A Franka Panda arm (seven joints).
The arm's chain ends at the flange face. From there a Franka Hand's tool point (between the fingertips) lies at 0.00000 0.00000 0.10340 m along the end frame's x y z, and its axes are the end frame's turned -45 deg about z.
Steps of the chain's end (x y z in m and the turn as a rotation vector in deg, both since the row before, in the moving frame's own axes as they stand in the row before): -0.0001 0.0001 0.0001 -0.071 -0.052 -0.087; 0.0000 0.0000 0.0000 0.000 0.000 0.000; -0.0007 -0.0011 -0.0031 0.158 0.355 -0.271; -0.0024 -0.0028 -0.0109 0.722 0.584 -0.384; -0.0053 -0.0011 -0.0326 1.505 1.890 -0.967; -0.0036 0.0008 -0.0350 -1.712 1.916 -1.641; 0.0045 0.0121 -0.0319 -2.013 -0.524 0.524
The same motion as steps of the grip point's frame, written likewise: -0.0003 0.0000 0.0001 -0.013 -0.087 -0.087; 0.0000 0.0000 0.0000 0.000 0.000 0.000; 0.0009 -0.0010 -0.0031 -0.139 0.363 -0.271; 0.0019 -0.0039 -0.0109 0.098 0.923 -0.384; 0.0014 -0.0041 -0.0327 -0.272 2.401 -0.967; -0.0028 0.0026 -0.0351 -2.565 0.144 -1.641; -0.0086 0.0136 -0.0320 -1.053 -1.794 0.524
